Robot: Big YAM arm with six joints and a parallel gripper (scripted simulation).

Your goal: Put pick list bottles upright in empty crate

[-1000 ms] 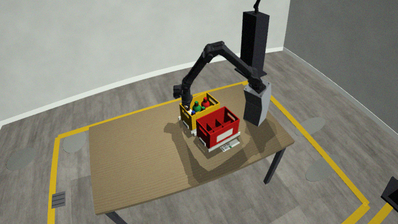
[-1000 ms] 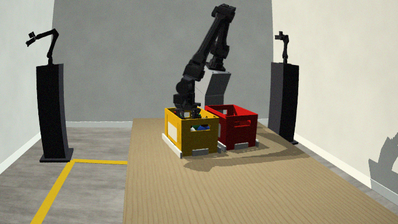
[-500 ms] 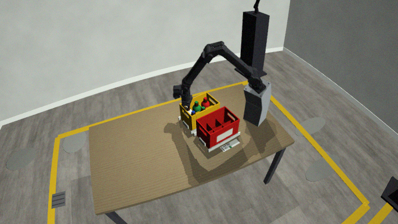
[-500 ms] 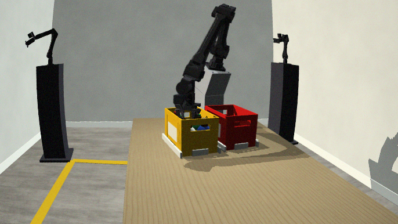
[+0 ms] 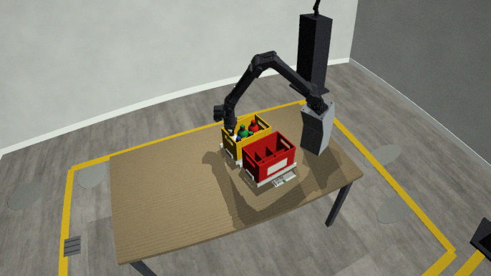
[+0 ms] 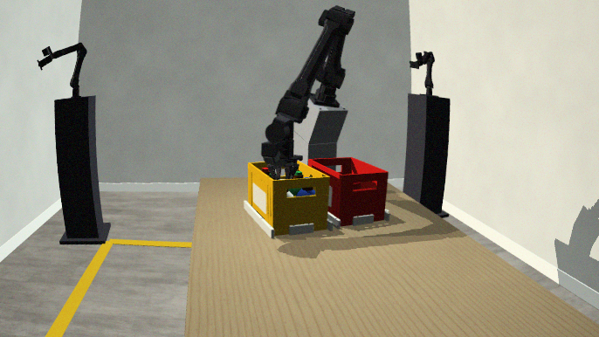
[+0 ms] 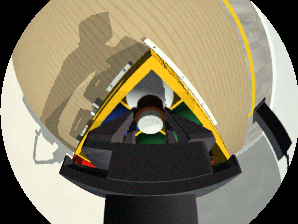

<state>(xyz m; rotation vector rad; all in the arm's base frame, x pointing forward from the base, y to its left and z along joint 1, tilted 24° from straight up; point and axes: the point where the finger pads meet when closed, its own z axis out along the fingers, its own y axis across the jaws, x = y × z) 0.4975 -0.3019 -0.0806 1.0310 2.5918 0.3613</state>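
Right now my hand is 6 cm above the white bottle. From my hand the other things lie so: blue-capped bottle: 8 cm to the left, 6 cm below, 1 cm behind; then red bottle: 17 cm behind, 6 cm below, 1 cm to the right; then yellow crate: 9 cm behind, 6 cm below, 4 cm to the left.
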